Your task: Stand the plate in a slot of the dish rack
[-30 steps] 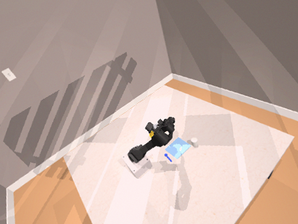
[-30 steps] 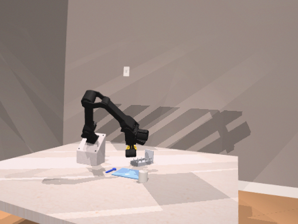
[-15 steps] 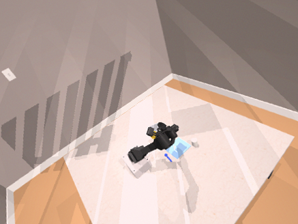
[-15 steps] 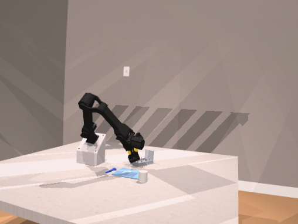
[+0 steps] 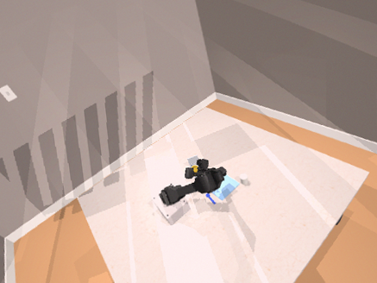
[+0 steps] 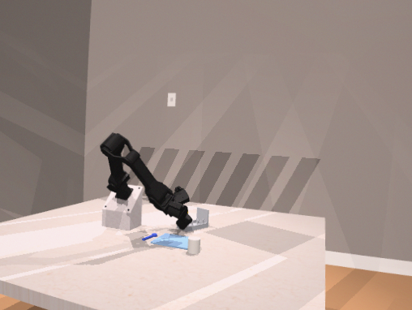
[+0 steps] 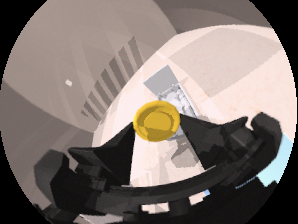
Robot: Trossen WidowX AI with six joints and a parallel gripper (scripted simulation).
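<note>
The dish rack lies 5 cm below my gripper tip, 4 cm to the left of it and 3 cm ahead of it. The rest, counted from my gripper tip: light blue mat: 18 cm to the right, 7 cm below, 7 cm ahead; then blue spoon: 19 cm to the right, 7 cm below, 4 cm behind; then plate: 1 cm to the right.
</note>
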